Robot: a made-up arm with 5 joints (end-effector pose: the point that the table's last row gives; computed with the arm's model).
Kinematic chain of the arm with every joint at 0, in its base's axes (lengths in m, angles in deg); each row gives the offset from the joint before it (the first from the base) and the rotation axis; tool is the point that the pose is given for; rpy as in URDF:
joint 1: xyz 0 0 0.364 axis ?
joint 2: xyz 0 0 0 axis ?
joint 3: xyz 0.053 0 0.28 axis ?
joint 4: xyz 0.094 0 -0.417 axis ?
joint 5: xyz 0.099 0 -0.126 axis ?
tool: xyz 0 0 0 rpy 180 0 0
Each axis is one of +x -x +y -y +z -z.
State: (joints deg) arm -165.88 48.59 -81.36 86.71 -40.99
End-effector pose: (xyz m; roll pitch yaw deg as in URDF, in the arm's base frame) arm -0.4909 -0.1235 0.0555 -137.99 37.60 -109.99
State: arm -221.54 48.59 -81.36 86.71 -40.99
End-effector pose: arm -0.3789 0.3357 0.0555 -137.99 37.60 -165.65
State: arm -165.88 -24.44 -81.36 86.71 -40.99
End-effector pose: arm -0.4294 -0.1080 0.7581 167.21 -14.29 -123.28
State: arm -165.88 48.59 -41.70 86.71 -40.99
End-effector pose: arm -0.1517 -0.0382 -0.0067 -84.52 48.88 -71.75
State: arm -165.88 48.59 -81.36 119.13 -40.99
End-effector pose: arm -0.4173 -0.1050 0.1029 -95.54 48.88 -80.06
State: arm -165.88 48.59 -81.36 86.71 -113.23
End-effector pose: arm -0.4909 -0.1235 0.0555 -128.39 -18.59 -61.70
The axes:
joint 1: +z
joint 2: +y
joint 3: +y
joint 4: +y
joint 5: -z

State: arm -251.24 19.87 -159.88 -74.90 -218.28
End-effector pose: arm -0.0604 0.1777 1.0359 23.38 -26.70 64.86
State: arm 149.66 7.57 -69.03 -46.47 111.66
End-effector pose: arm -0.5093 0.2981 0.6509 -70.80 20.56 66.63
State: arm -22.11 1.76 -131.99 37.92 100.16
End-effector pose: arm 0.4087 -0.1660 1.0873 -87.65 10.15 -111.70
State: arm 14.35 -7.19 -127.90 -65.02 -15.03
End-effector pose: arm 0.1057 0.0270 1.0944 -5.42 19.39 178.39
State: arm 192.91 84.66 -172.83 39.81 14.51
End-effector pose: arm -0.8416 -0.1929 0.4082 -164.26 -46.34 171.63
